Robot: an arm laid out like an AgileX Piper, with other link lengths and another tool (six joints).
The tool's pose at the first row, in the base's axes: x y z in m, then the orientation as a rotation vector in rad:
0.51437 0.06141 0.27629 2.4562 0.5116 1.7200
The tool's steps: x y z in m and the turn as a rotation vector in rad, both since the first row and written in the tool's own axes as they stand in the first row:
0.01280 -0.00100 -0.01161 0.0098 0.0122 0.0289
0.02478 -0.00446 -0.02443 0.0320 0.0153 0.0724
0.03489 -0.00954 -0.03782 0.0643 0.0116 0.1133
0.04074 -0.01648 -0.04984 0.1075 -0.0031 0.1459
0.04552 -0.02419 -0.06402 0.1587 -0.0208 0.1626
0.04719 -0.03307 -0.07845 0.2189 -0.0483 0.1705
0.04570 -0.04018 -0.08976 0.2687 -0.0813 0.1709
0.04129 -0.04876 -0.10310 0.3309 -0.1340 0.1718
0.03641 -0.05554 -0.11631 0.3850 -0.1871 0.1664
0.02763 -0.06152 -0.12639 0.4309 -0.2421 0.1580
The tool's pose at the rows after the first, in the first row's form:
0.50730 0.06527 0.29161 2.4733 0.4893 1.7484
0.49833 0.07103 0.30597 2.5153 0.4607 1.7723
0.48791 0.07765 0.31842 -2.5380 -0.4385 -1.7667
0.47706 0.08476 0.32607 -2.5177 -0.4266 -1.7087
0.46371 0.09201 0.33332 -2.4986 -0.4413 -1.6466
0.44893 0.09931 0.33757 -2.4841 -0.4724 -1.5698
0.43645 0.10426 0.33836 -2.4814 -0.5044 -1.4966
0.42089 0.10941 0.33686 -2.4851 -0.5415 -1.3923
0.40569 0.11274 0.33539 -2.4927 -0.5796 -1.2946
0.39237 0.11437 0.32952 -2.5051 -0.6148 -1.2008

